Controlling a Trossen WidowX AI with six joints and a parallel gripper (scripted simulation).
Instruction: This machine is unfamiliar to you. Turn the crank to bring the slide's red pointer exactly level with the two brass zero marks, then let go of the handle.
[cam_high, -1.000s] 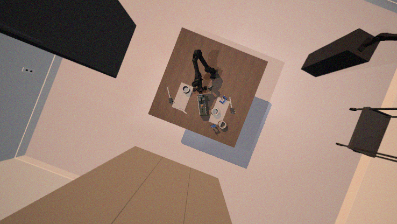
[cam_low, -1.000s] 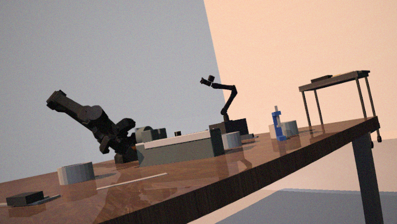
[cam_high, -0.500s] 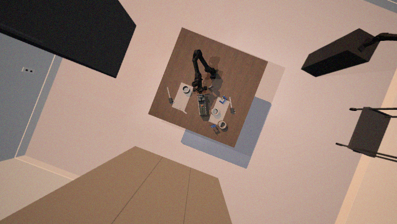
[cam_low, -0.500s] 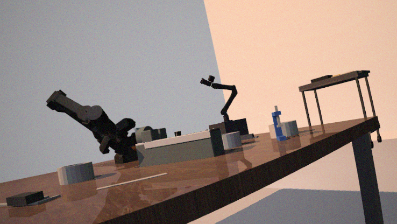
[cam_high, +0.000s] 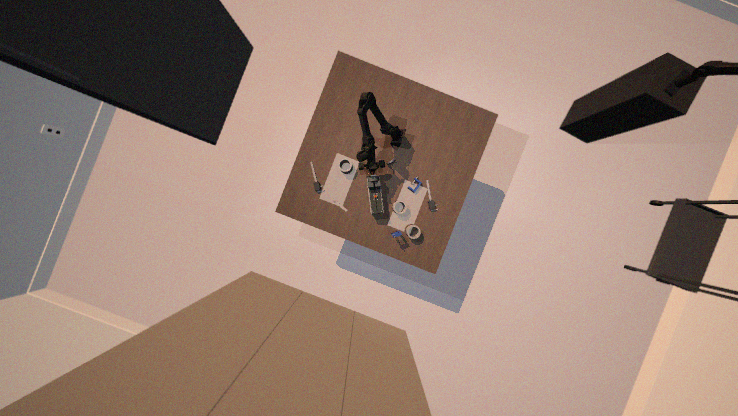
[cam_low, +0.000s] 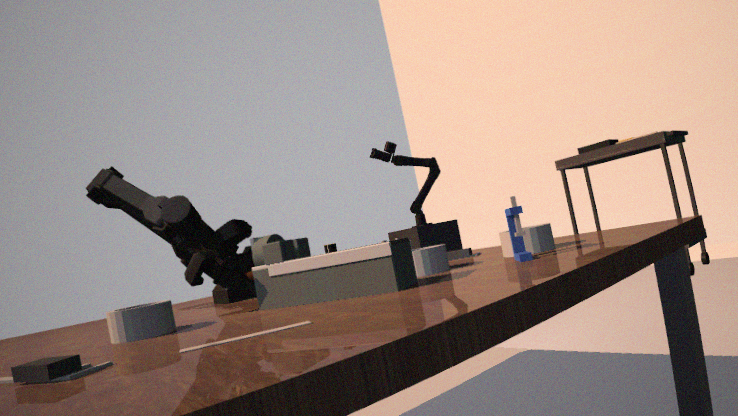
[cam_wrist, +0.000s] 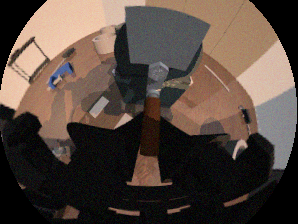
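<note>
Now: gripper tip 10 mm past the crank handle, 10 mm to the left of it and 30 mm below it. Also, from my gripper tip: red pointer 130 mm ahead, 90 mm to the left, 50 mm above; thin white rod 310 mm ahead, 110 mm to the right, 30 mm below.
</note>
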